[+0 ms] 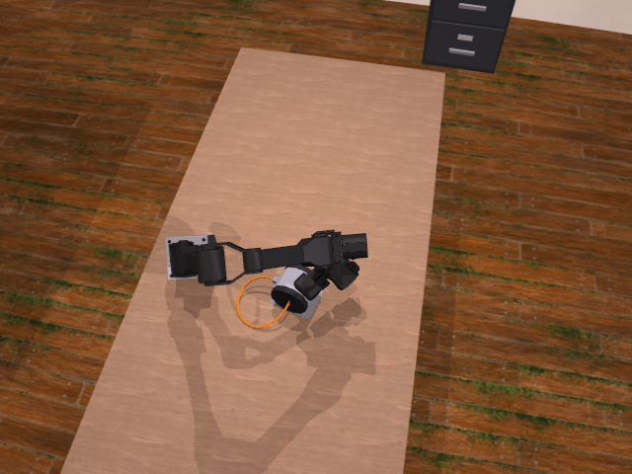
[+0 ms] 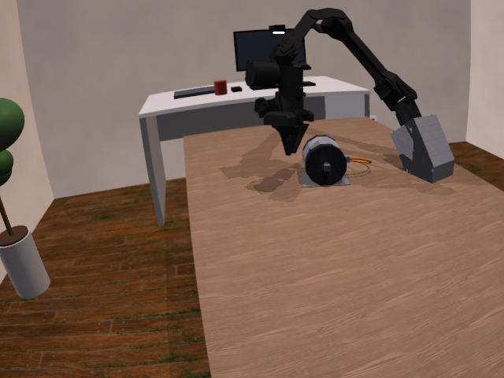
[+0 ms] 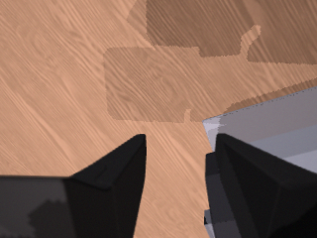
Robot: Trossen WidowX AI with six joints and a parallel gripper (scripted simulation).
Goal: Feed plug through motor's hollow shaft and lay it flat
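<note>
Right now the grey plug is 80 mm behind my hand, 20 mm to the left of it and 70 mm below it.
</note>
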